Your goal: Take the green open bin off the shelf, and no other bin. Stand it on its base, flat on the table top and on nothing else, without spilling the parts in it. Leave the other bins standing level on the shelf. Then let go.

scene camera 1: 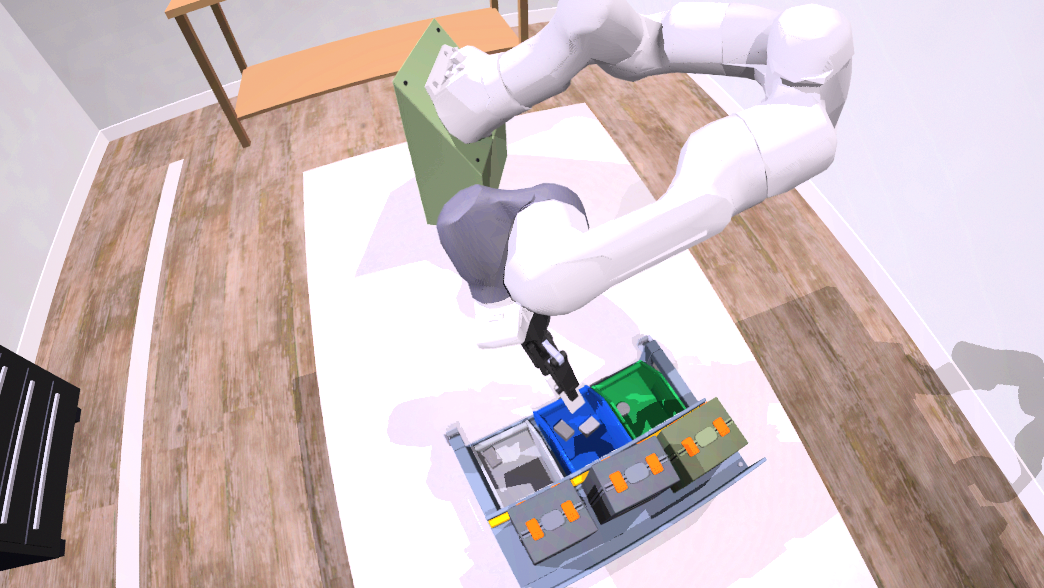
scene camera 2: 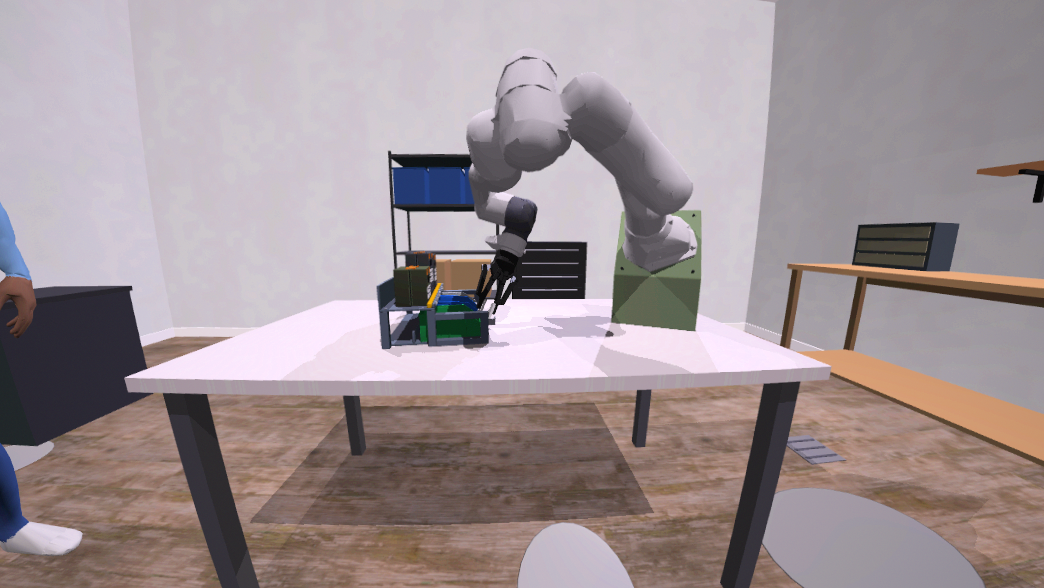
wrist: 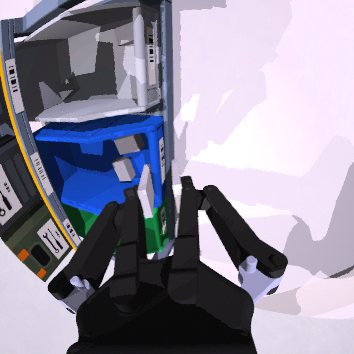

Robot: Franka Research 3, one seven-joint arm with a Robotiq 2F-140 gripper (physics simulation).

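The green open bin (scene camera 1: 648,405) (scene camera 2: 458,326) (wrist: 156,231) stands in an end bay of the low shelf (scene camera 1: 469,476) (scene camera 2: 385,328) (wrist: 167,65), with a grey round part (scene camera 1: 623,409) in it. The blue bin (scene camera 1: 595,444) (scene camera 2: 456,300) (wrist: 85,187) is beside it in the middle bay, with grey blocks (scene camera 1: 589,425) (wrist: 123,169) in it. Its rim stands above the green bin's in scene camera 2 and it looks slightly lifted or tilted. My gripper (scene camera 1: 574,400) (scene camera 2: 485,312) (wrist: 162,172) is shut on the blue bin's front wall, near the green bin; its pads partly hide the grip.
A light grey bin (scene camera 1: 515,456) (wrist: 90,110) stands in the other end bay. Several cases with orange latches, one of them olive (scene camera 1: 705,440) (scene camera 2: 412,286) (wrist: 40,250), stand on the upper board behind the bins. The white table top (scene camera 1: 387,343) (scene camera 2: 555,357) lies before the shelf.
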